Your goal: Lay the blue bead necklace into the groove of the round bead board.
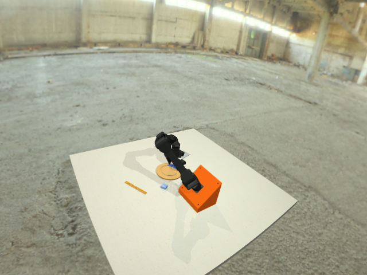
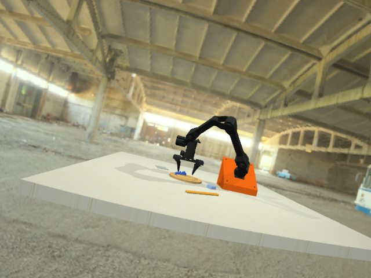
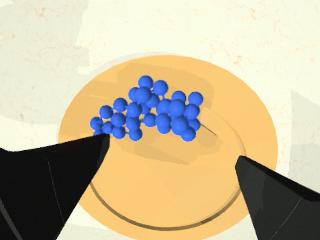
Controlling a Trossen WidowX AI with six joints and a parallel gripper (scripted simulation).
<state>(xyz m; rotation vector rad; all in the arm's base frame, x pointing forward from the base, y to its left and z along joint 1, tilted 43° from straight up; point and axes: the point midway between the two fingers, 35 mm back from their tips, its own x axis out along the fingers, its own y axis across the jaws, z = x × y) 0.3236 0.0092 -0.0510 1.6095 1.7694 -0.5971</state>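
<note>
Right now the round tan bead board is 4 cm to the left of my gripper tip, 2 cm below it and 1 cm behind it. Round my gripper tip: flat grey tile (19 cm to the right, 15 cm ahead, 2 cm below); small light-blue block (16 cm to the left, 14 cm behind, 2 cm below).
</note>
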